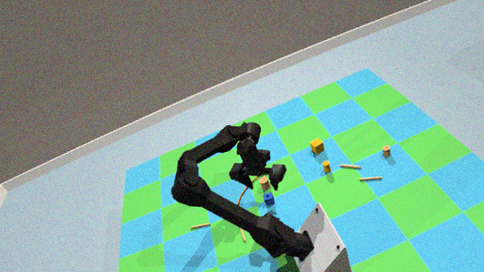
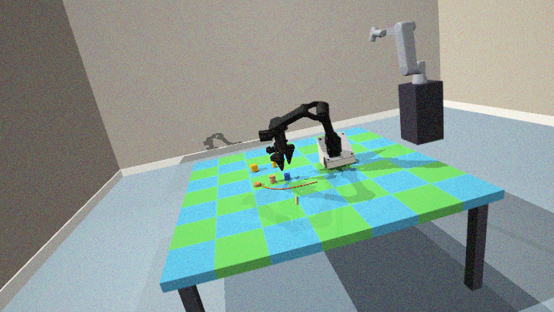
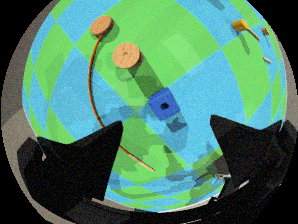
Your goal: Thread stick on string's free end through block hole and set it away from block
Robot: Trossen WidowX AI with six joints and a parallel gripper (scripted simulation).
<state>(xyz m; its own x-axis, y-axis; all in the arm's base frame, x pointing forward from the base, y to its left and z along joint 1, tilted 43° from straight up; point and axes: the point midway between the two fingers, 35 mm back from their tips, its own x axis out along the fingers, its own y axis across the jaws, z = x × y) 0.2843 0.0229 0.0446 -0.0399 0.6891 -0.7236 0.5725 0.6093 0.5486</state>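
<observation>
Now: gripper tip 50 mm above the blue block. Round my gripper tip: thin wooden stick: 70 mm behind, 120 mm to the left, 60 mm below; then brown cylinder: 80 mm ahead, 10 mm to the right, 50 mm below; then round wooden button: 170 mm ahead, 10 mm to the right, 60 mm below.
</observation>
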